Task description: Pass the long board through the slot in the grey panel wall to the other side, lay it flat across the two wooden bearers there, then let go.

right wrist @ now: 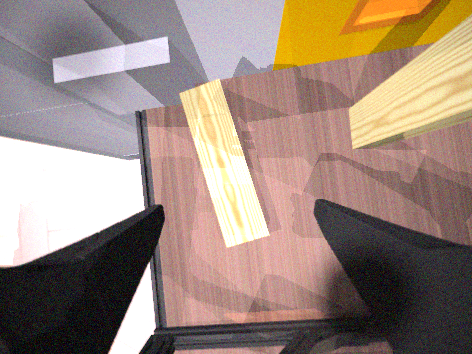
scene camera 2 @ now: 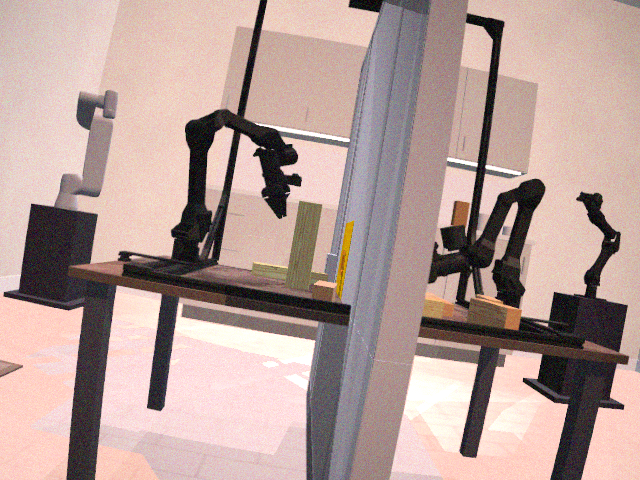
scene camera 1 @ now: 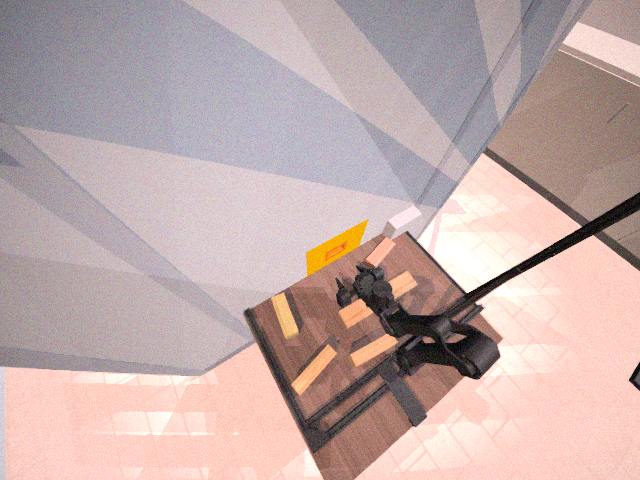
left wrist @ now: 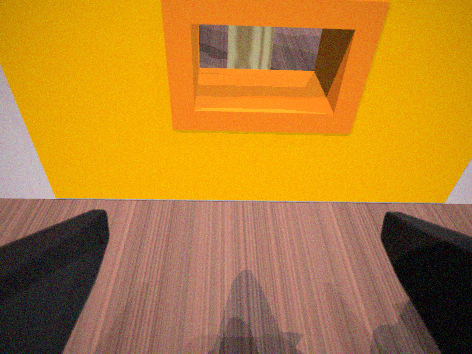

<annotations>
My right gripper shows in the right wrist view and in scene camera 2; in scene camera 1 it is hidden by a grey panel wall, in the left wrist view it is out of frame. One and the same spot on my right gripper: (right wrist: 83, 290) is (scene camera 2: 283, 199).
</annotations>
